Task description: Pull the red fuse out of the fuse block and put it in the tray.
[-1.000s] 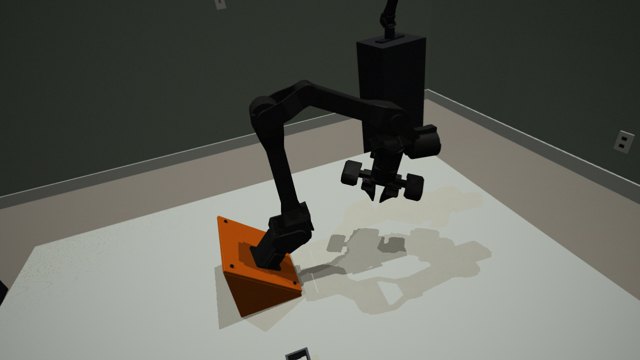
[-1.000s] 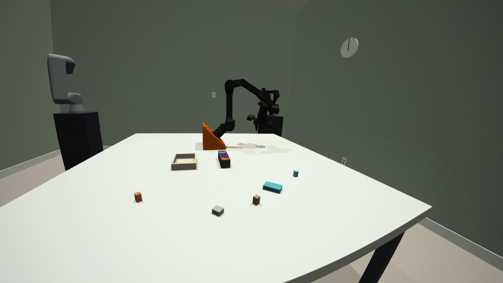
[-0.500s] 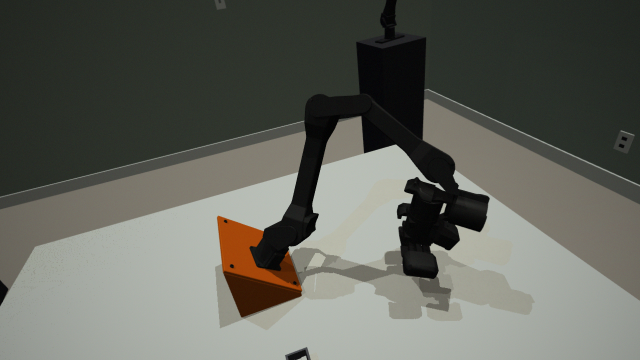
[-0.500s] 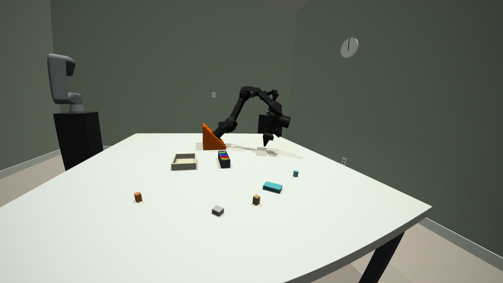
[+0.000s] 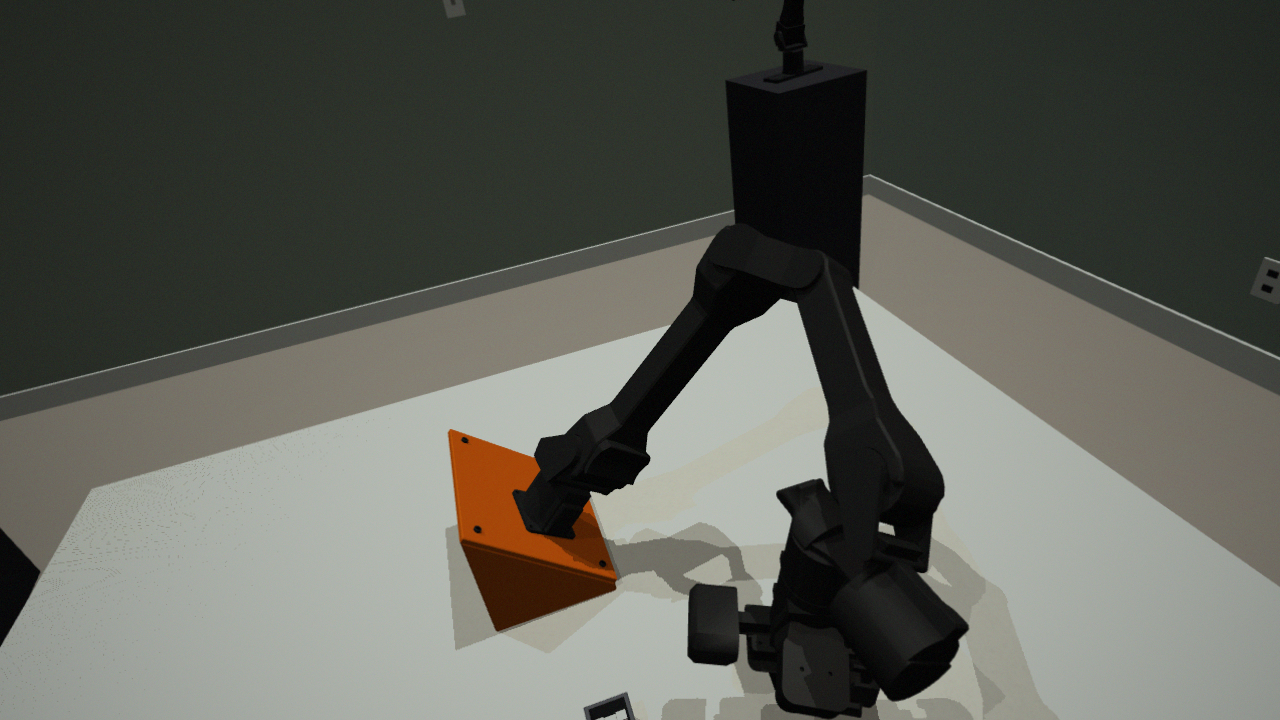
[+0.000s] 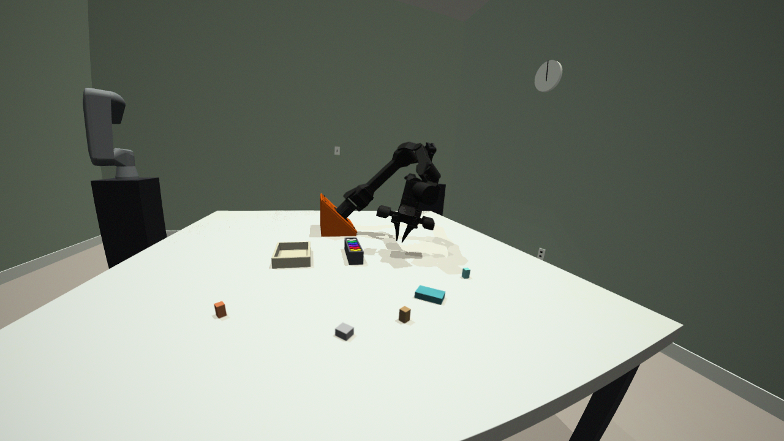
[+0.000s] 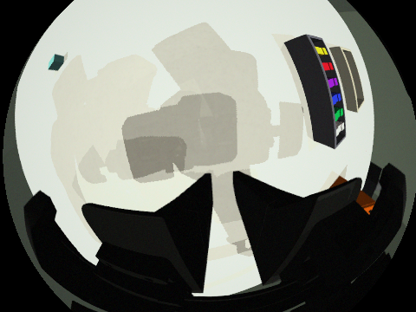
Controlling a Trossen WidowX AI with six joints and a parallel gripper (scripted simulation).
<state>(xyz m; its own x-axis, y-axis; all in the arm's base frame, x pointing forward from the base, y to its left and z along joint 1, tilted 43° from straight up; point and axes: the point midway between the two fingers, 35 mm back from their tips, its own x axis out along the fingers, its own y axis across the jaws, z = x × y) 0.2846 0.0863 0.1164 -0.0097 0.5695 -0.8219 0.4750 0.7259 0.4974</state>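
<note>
Right now the red fuse is 30 mm ahead of my gripper tip, 160 mm to the right of it and 10 mm below it. Round my gripper tip: teal cube: 230 mm ahead, 90 mm to the left, 20 mm below; then brown cube: 340 mm ahead, 150 mm to the right, 20 mm below; then beige tray: 20 mm behind, 340 mm to the right, 30 mm below.
</note>
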